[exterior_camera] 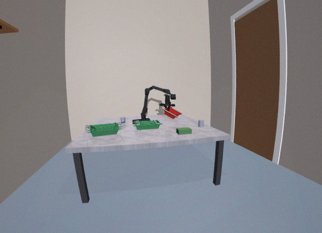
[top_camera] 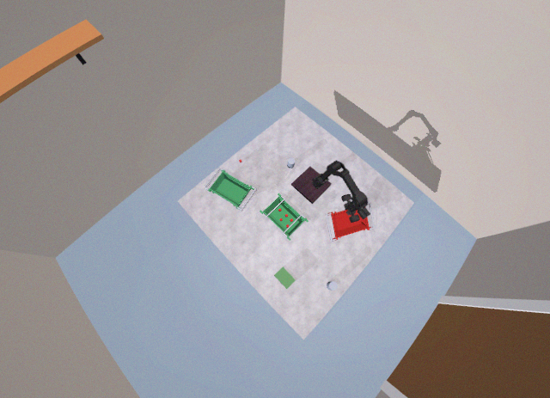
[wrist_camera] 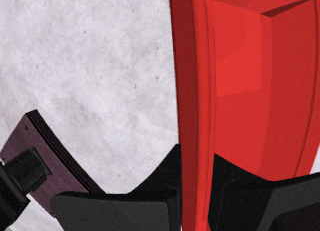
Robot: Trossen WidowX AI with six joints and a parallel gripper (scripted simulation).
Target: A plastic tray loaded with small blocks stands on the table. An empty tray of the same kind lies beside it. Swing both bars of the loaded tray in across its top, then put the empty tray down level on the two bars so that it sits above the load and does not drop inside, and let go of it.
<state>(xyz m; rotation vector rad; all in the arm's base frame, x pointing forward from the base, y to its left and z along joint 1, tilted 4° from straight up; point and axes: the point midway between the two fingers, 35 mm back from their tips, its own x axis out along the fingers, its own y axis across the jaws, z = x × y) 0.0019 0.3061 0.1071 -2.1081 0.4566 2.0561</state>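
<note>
Now: gripper tip 20 mm short of the red tray and 70 mm to the right of it. The rest, counted from my gripper tip: green block 600 mm ahead, 110 mm to the left, 90 mm below.
</note>
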